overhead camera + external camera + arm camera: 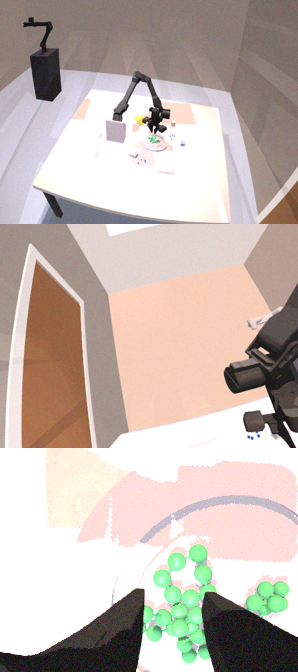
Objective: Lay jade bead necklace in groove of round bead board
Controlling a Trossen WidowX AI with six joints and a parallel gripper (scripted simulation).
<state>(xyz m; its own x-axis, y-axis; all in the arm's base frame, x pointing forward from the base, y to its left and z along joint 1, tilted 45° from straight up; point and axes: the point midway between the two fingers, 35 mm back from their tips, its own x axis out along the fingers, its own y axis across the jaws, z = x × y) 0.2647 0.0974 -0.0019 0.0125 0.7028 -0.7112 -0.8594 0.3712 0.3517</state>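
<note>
The round white bead board lies 2 cm ahead of my gripper tip, 4 cm to the right of it and 4 cm below it. From my gripper tip the other things lie so: yellow sheet: 12 cm behind, 20 cm to the left, 4 cm below; then blue block: 23 cm ahead, 2 cm to the right, 4 cm below; then cream block: 14 cm ahead, 20 cm to the left, 3 cm below.
</note>
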